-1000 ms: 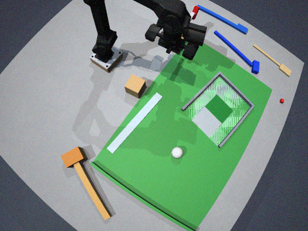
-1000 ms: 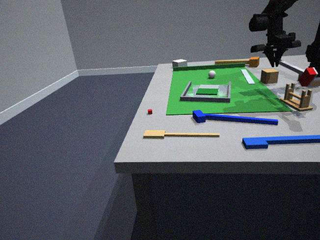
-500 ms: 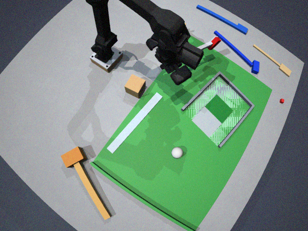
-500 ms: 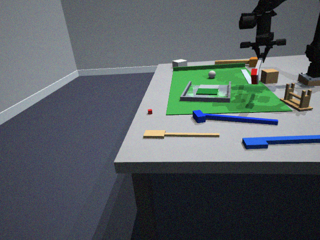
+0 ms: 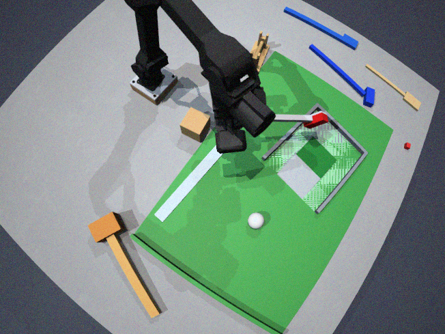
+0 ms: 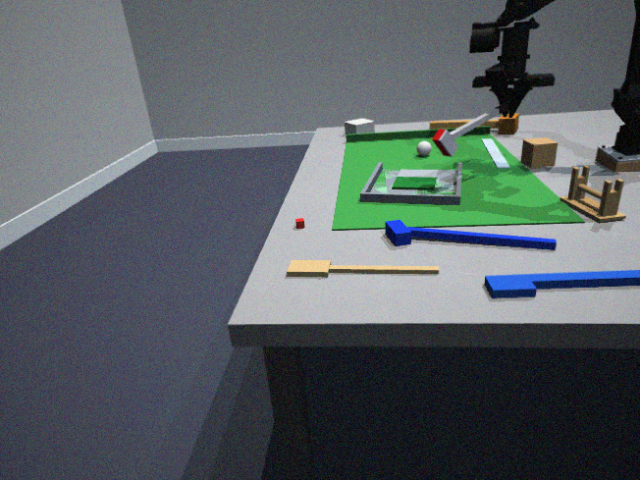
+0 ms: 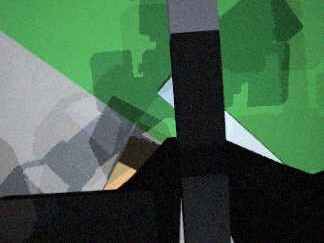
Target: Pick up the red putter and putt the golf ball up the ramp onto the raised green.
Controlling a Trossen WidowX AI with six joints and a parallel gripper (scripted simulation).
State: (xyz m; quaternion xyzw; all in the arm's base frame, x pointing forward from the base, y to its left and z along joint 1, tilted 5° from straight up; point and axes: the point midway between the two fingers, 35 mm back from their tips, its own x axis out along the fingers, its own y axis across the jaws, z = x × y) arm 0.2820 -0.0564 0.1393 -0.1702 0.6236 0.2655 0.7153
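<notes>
Now: gripper tip 130 mm to the left of the white strip, 130 mm above it and 20 mm past it. Round my gripper tip: tan cube: 100 mm below, 90 mm behind, 10 mm to the right; green mat: 190 mm ahead, 130 mm below, 20 mm to the right; red putter: 90 mm ahead, 70 mm to the left, 10 mm above.
</notes>
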